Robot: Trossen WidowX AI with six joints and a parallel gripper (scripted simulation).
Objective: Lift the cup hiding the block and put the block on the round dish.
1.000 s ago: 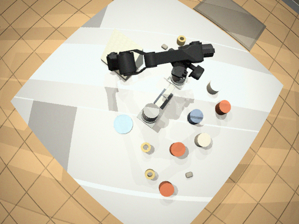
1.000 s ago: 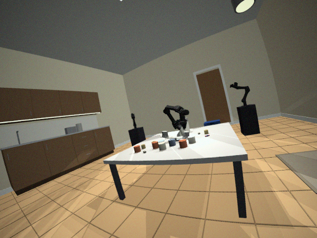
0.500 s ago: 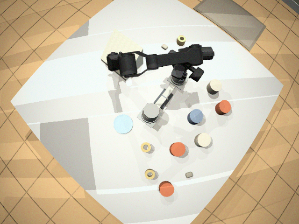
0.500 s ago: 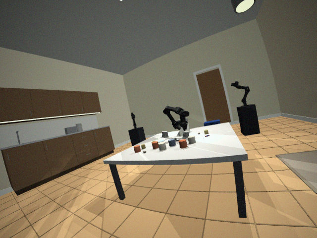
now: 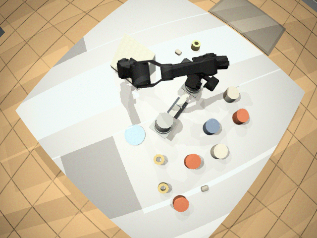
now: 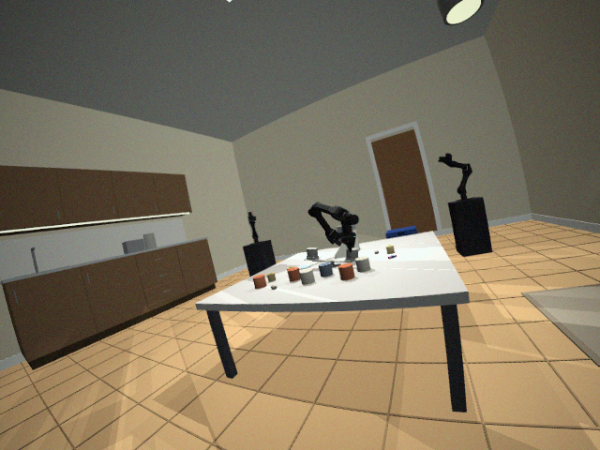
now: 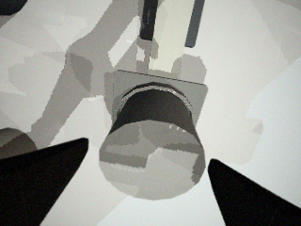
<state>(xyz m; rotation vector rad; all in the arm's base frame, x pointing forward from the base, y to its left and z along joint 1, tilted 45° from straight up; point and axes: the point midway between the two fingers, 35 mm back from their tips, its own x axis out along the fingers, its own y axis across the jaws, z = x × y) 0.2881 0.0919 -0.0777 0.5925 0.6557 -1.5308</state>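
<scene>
My gripper tip is 4 cm above the small green block and 1 cm to the left of it. The rest, counted from my gripper tip: blue cup: 21 cm ahead, 12 cm to the right, 4 cm below; pink-blue eraser: 23 cm to the left, 7 cm below; small balance: 14 cm to the right, 4 cm below.
</scene>
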